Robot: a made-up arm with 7 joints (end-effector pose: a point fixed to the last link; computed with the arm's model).
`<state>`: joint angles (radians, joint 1 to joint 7).
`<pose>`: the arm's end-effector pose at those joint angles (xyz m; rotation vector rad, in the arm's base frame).
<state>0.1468 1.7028 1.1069 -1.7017 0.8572 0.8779 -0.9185</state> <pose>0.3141 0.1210 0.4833 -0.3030 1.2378 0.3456</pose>
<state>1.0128 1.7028 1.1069 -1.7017 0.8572 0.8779 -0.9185</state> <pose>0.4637 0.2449 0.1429 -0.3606 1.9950 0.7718</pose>
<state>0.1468 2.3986 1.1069 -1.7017 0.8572 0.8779 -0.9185</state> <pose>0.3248 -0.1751 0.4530 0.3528 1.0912 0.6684</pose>
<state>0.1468 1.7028 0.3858 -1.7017 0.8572 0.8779 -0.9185</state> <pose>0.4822 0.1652 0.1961 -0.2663 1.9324 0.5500</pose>
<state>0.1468 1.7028 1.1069 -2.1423 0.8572 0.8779 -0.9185</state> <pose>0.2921 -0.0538 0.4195 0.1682 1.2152 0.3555</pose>
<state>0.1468 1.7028 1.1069 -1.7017 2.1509 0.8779 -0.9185</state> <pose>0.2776 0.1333 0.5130 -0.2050 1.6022 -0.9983</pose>
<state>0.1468 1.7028 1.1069 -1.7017 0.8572 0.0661 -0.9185</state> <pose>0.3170 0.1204 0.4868 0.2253 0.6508 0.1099</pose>
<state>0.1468 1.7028 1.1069 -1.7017 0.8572 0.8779 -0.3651</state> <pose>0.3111 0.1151 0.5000 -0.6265 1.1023 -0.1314</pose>
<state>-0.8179 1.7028 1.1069 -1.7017 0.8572 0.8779 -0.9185</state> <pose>-0.1043 0.0824 0.5895 -0.2086 0.3778 -0.0896</pose>
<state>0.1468 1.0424 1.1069 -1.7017 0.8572 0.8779 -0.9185</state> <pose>0.2809 0.3573 0.3307 -0.9223 1.2816 0.0008</pose>
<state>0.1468 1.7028 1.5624 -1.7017 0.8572 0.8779 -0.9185</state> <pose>0.1214 0.1023 0.5766 -0.3101 0.7989 0.2173</pose>
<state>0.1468 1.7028 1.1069 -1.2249 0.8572 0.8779 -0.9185</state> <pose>0.2852 0.3214 0.4776 -0.8140 1.2144 0.3211</pose>
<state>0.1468 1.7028 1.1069 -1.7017 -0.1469 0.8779 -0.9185</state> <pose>0.3378 0.1504 0.4744 -0.3147 0.7099 1.2862</pose>
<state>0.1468 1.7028 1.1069 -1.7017 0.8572 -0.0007 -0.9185</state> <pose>0.3172 0.1202 0.4872 0.2664 0.6006 0.0905</pose>
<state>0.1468 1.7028 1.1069 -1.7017 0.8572 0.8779 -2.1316</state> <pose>0.3042 0.1535 0.4676 0.5004 1.3039 1.3736</pose>
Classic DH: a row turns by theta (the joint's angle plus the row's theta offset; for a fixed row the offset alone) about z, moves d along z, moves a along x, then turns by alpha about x. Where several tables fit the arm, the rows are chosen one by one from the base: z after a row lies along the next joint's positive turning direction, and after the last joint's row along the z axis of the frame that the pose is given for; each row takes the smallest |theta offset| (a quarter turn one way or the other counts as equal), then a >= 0, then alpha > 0; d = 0 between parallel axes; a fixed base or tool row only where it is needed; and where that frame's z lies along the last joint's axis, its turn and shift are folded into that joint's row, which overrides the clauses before.
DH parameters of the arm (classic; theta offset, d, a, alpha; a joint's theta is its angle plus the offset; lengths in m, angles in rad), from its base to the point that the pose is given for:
base (fixed): 0 0.0743 -0.003 -1.2217
joint 1: -1.5708 0.0079 0.0245 -1.5708
joint 2: 1.2217 0.018 0.002 1.5708
joint 3: 1.5708 -0.18 0.046 -1.5708
joint 4: 0 -0.026 -0.077 1.5708
joint 5: 0 -0.43 0.022 -1.5708
joint 6: 0 -0.004 -0.009 1.5708
joint 7: -0.5457 0 0.0328 3.1416
tool (fixed): 1.0251 0.002 0 0

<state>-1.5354 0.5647 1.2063 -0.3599 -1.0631 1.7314 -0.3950</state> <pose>0.5690 0.1778 0.2358 -2.2441 1.9608 0.1666</pose>
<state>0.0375 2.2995 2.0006 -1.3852 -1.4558 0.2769 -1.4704</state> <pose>-0.1230 -0.0042 0.6577 -0.7515 -0.7222 2.4704</pose>
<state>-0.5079 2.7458 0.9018 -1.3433 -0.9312 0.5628 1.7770</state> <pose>0.0423 -0.2247 0.6150 0.7206 -0.1988 -0.5194</pose>
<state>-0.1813 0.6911 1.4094 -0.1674 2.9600 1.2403 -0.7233</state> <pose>0.1064 0.4124 -0.3499 -0.7499 -1.1475 -2.3715</pose>
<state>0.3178 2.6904 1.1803 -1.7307 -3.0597 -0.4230 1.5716</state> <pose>0.3862 -0.2564 0.3838 1.2277 -0.1126 1.5707</pose>
